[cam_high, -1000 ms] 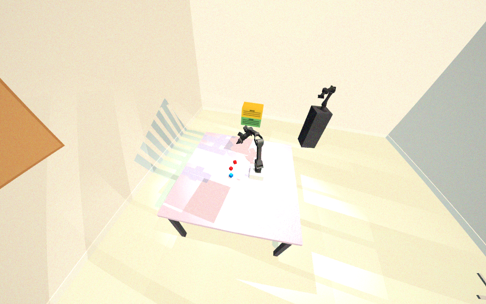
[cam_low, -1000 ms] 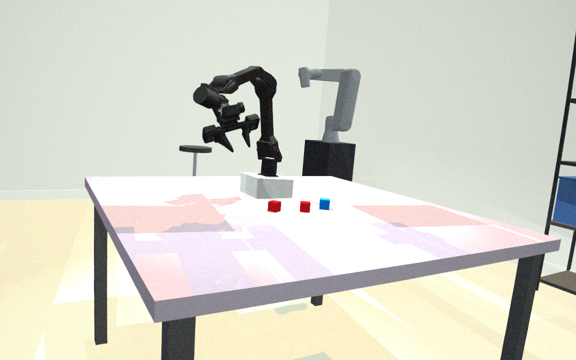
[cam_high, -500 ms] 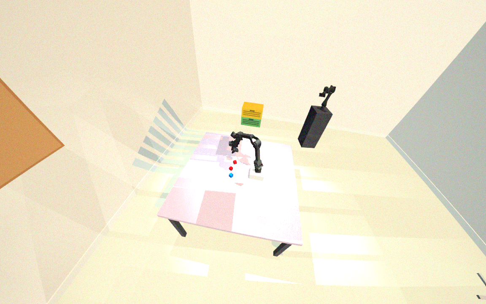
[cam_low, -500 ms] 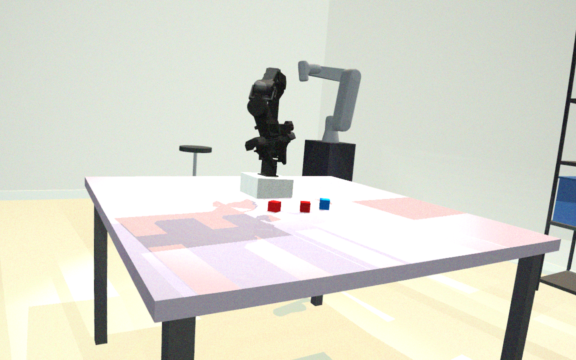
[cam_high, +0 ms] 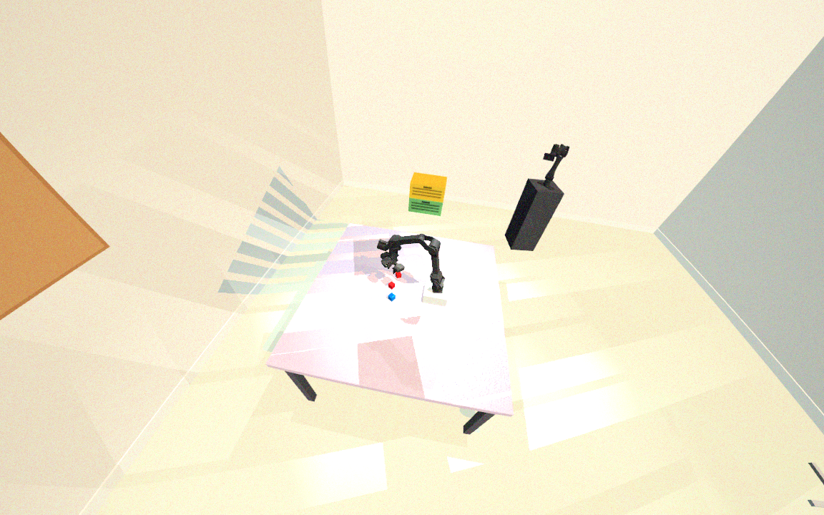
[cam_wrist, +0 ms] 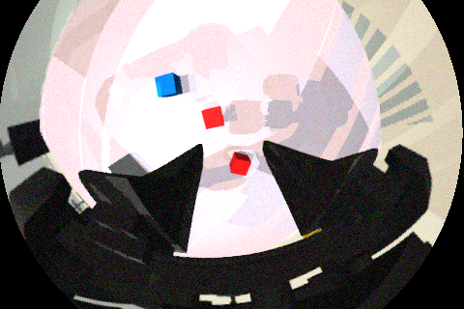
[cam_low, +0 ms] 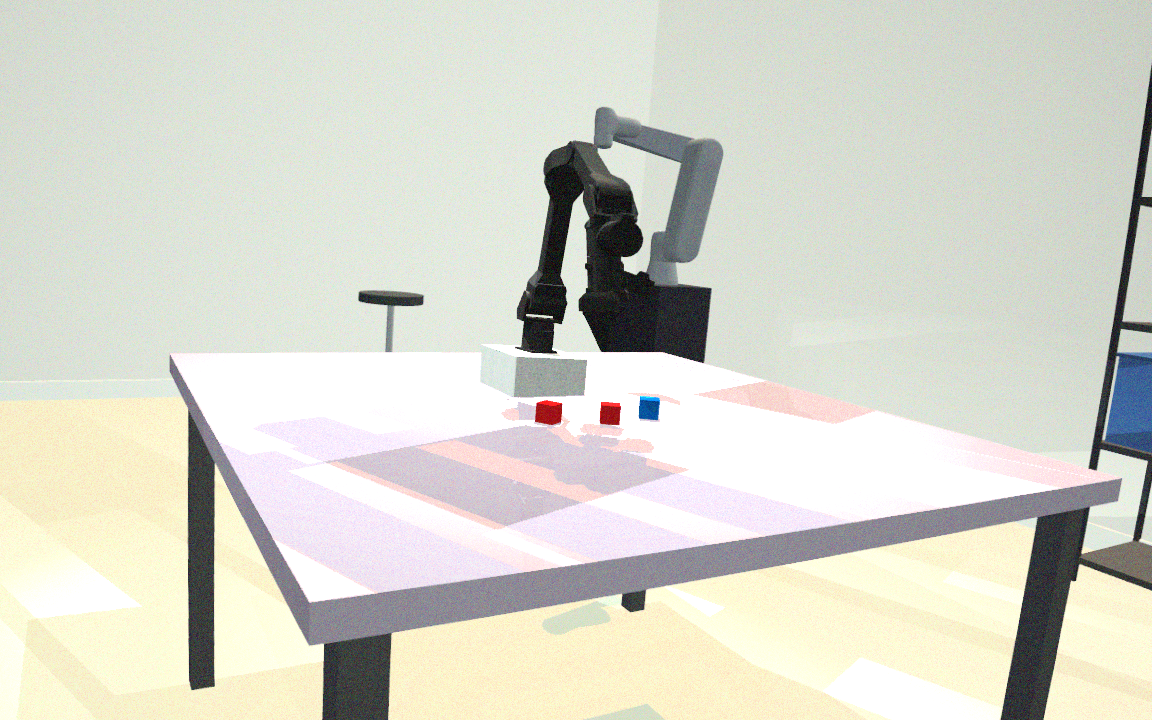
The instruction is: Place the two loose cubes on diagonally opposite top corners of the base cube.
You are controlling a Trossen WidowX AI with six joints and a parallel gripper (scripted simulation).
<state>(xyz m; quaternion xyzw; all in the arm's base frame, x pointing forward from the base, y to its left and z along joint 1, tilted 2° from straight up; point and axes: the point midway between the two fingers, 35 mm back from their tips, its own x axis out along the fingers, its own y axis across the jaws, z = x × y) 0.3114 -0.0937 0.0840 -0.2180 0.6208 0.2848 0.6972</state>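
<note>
The blue cube lies 1 cm behind my gripper tip, 13 cm to the left of it and 11 cm below it.
</note>
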